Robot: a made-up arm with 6 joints.
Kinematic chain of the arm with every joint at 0, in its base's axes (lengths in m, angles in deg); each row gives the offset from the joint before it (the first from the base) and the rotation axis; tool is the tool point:
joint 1: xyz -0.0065 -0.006 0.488 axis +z
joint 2: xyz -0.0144 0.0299 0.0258 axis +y
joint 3: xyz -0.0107 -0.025 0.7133 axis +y
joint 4: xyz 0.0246 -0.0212 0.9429 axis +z
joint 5: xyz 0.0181 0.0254 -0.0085 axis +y
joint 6: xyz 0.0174 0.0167 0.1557 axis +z
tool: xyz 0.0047 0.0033 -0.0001
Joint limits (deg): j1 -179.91..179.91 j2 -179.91..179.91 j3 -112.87..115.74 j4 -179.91..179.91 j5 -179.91..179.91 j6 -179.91..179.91
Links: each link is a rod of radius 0.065 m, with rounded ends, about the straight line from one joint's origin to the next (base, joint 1, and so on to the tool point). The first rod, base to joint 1, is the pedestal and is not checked.
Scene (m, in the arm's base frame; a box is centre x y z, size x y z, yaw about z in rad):
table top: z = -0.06
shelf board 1: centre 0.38 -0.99 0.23 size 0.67 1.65 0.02 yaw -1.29
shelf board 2: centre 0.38 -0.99 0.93 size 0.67 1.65 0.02 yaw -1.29
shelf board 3: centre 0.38 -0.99 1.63 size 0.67 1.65 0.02 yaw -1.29
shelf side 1: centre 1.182 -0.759 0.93 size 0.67 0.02 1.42 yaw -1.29
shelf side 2: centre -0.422 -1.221 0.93 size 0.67 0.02 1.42 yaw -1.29
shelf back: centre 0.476 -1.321 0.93 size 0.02 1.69 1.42 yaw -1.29
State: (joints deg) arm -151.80 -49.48 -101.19 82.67 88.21 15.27
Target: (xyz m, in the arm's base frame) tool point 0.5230 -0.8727 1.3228
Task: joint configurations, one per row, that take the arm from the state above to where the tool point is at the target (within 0.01 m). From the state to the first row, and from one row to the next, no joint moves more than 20 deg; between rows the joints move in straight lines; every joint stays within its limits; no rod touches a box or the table.
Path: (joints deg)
1: -142.34 -46.85 -81.32 79.74 91.48 15.11
2: -132.88 -44.22 -61.45 76.81 94.75 14.95
3: -123.42 -41.59 -41.59 73.88 98.02 14.79
4: -113.95 -38.96 -21.72 70.95 101.29 14.62
5: -104.49 -36.33 -1.85 68.02 104.56 14.46
6: -95.03 -33.70 18.02 65.09 107.83 14.30
7: -85.57 -31.07 37.88 62.16 111.09 14.14
8: -76.11 -28.44 57.75 59.23 114.36 13.98
9: -66.65 -25.81 77.62 56.30 117.63 13.82
10: -57.18 -23.18 97.49 53.37 120.90 13.65
11: -61.86 -4.43 80.49 55.70 115.85 13.86
12: -66.54 14.31 63.50 58.03 110.80 14.08

